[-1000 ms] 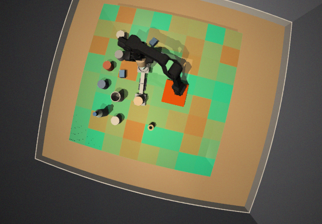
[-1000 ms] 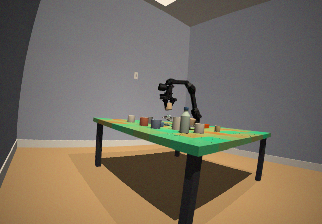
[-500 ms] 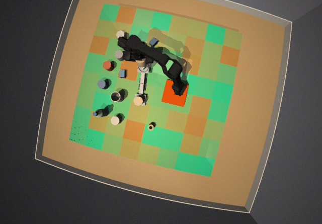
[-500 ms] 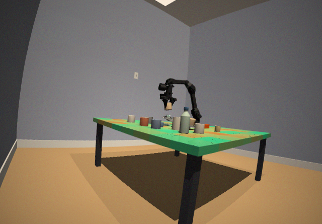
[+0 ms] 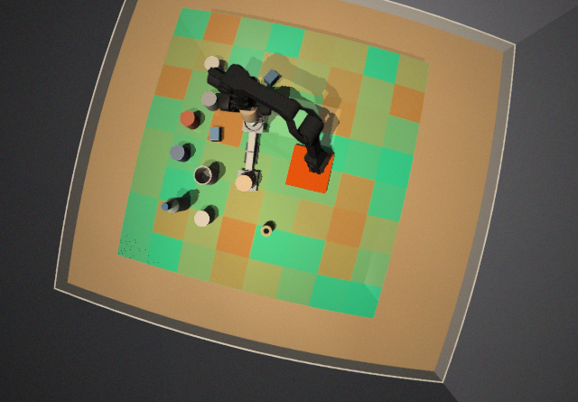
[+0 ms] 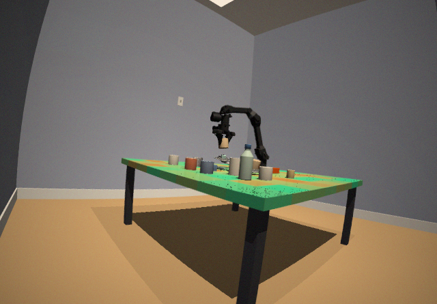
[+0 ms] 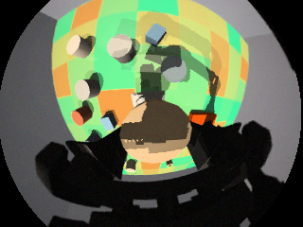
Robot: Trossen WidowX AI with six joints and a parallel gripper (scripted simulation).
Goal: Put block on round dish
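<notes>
Right now the round dish is 11 cm behind my gripper tip, 10 cm to the right of it and 17 cm below it. The rest, counted from my gripper tip: tan cup: 2 cm to the right, 1 cm above; balance: 1 cm ahead, 14 cm to the left, 13 cm below; white beam: 1 cm ahead, 14 cm to the left, 15 cm below.
</notes>
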